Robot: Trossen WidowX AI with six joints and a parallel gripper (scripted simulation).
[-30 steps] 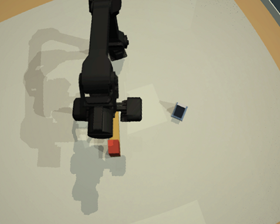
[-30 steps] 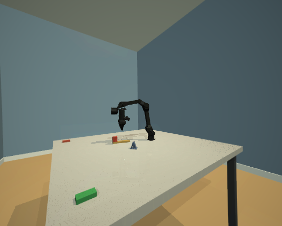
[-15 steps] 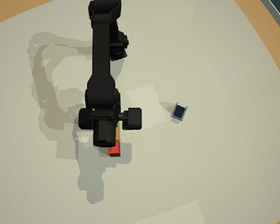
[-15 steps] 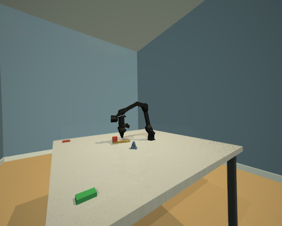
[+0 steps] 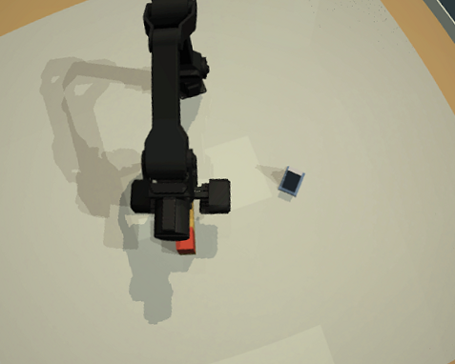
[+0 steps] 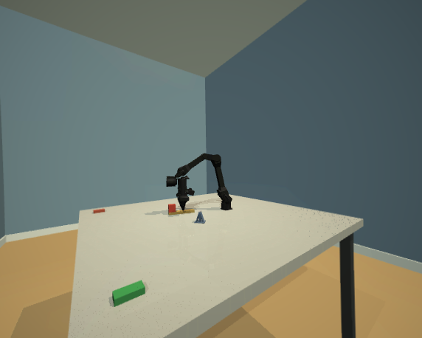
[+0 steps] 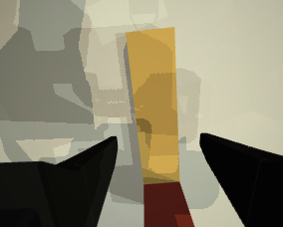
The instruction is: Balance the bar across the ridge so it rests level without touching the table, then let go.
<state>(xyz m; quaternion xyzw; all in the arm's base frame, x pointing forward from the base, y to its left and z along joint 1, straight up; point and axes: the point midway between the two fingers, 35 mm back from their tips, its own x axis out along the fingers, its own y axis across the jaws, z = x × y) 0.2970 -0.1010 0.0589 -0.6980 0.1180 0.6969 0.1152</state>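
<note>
Right now the small blue ridge is 10 mm ahead of my gripper tip, 230 mm to the left of it and 10 mm above it. The rest, counted from my gripper tip: small flat red piece (440 mm ahead, 400 mm to the right, 20 mm below); then green block (440 mm ahead, 600 mm to the left, 20 mm below).
</note>
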